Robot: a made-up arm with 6 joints.
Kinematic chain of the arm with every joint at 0, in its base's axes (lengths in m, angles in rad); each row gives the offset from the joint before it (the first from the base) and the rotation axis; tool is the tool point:
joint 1: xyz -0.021 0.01 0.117 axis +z
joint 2: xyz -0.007 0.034 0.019 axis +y
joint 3: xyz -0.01 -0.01 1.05 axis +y
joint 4: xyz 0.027 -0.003 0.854 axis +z
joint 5: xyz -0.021 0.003 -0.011 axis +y
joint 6: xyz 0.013 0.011 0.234 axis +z
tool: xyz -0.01 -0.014 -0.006
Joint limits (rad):
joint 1: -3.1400..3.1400
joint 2: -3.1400..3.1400
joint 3: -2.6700..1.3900
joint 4: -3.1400..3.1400
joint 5: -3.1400..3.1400
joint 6: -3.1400..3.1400
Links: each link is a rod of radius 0.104 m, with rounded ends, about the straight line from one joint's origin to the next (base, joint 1, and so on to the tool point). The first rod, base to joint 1, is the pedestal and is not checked.
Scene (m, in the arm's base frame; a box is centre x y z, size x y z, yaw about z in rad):
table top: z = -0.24
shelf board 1: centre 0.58 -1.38 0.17 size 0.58 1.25 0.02 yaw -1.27
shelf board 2: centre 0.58 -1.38 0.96 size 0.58 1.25 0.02 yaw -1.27
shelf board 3: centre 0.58 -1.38 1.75 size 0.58 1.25 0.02 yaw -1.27
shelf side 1: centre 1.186 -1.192 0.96 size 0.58 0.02 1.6 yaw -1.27
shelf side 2: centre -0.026 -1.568 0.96 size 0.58 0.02 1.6 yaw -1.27
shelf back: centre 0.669 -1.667 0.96 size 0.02 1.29 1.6 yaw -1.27
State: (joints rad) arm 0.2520 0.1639 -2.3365 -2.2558 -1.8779 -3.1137
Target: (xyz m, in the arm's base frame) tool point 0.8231 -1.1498 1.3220
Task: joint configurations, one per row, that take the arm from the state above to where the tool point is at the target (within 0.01 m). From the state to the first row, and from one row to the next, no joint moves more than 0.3 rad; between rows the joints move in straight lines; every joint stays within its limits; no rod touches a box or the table.
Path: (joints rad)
1: -0.0034 0.3707 -2.0596 -2.3288 -1.8014 -3.1157
2: -0.2588 0.5775 -1.7826 -2.4018 -1.7250 -3.1177
3: -0.5142 0.7843 -1.5057 -2.4747 -1.6485 -3.1197
4: -0.7695 0.9911 -1.2288 -2.5477 -1.5720 -3.1217
5: -1.0249 1.1979 -0.9519 -2.6207 -1.4956 -3.1237

